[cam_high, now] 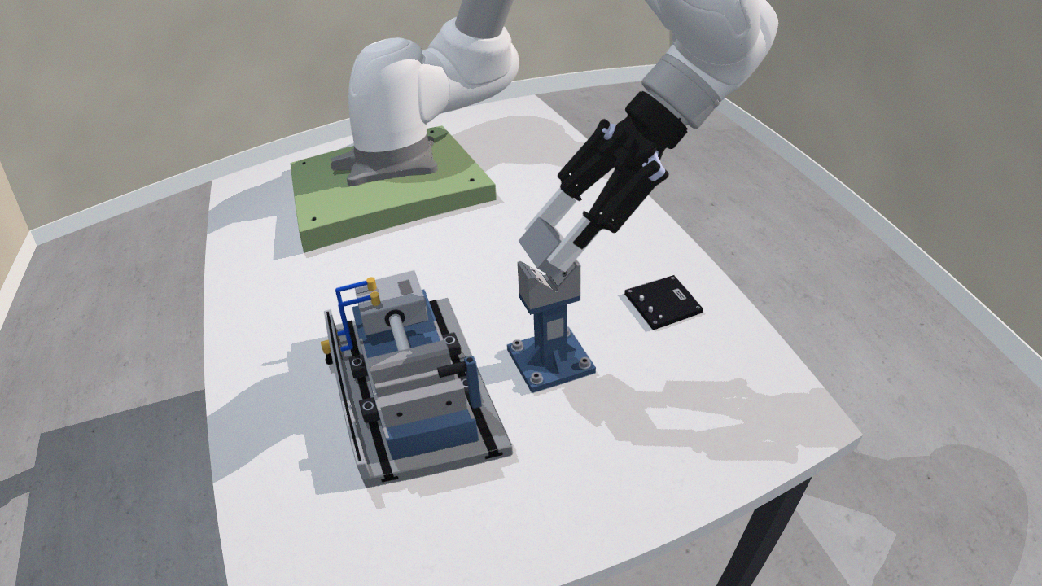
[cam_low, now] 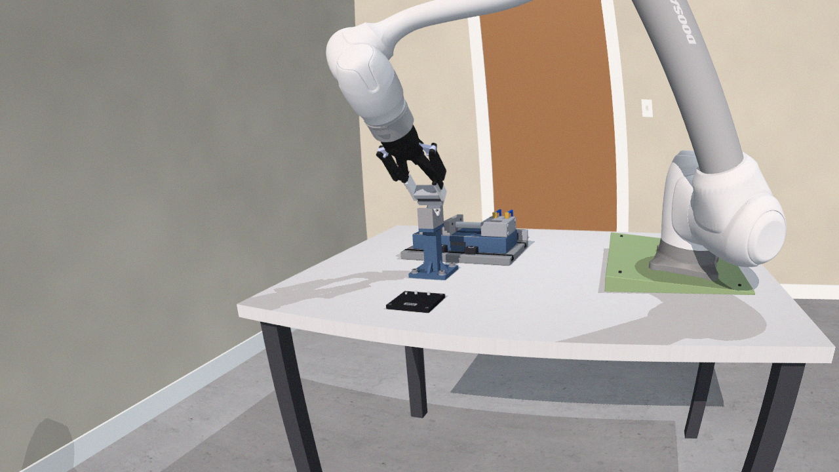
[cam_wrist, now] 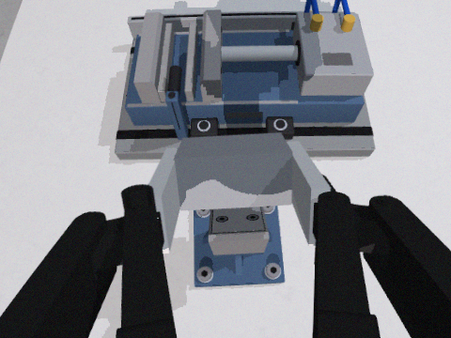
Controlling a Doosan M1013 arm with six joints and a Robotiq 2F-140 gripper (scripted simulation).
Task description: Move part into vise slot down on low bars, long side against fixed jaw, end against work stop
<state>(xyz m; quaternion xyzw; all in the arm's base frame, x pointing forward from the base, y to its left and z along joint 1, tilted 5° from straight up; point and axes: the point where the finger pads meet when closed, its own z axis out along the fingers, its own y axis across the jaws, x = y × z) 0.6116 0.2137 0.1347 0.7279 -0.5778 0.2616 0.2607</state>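
Right now the part is 1 cm to the right of my hand and 2 cm below it. From my hand the other things lie so: blue work stop post (8 cm ahead, 12 cm to the right, 14 cm below); then blue v-block stand (2 cm to the right, 15 cm below); then work stop (8 cm ahead, 15 cm to the right, 11 cm below).
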